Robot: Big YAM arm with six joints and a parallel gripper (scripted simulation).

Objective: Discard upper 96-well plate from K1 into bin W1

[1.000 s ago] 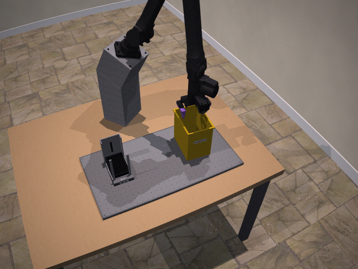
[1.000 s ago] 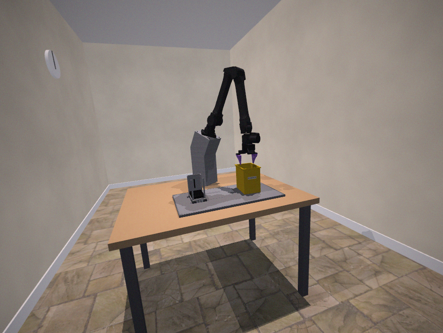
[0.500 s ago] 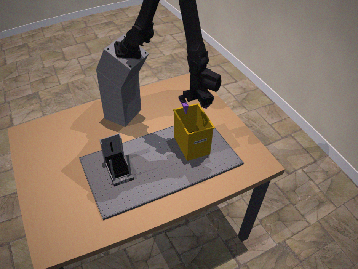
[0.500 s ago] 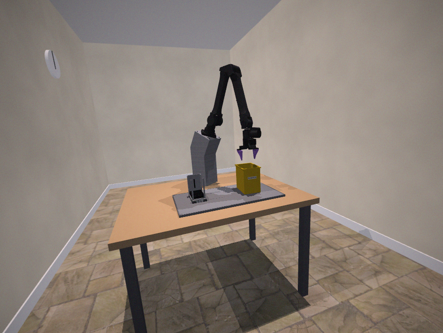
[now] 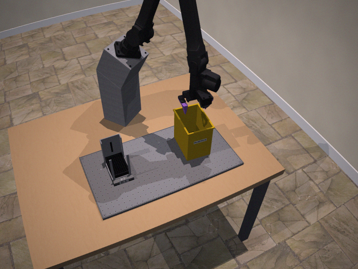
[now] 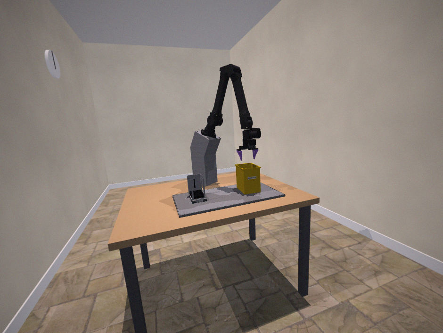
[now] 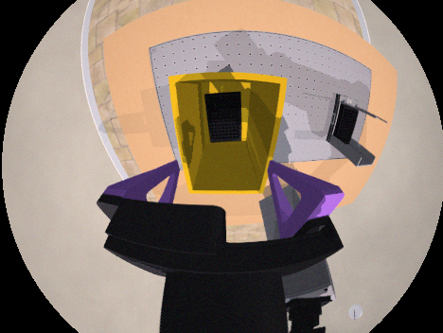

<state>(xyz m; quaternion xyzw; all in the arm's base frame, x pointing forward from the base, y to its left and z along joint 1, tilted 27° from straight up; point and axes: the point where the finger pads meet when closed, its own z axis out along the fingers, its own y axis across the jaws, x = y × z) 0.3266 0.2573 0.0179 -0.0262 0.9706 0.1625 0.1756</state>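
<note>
My gripper is now 14 cm above the yellow plastics bin W1.
</note>
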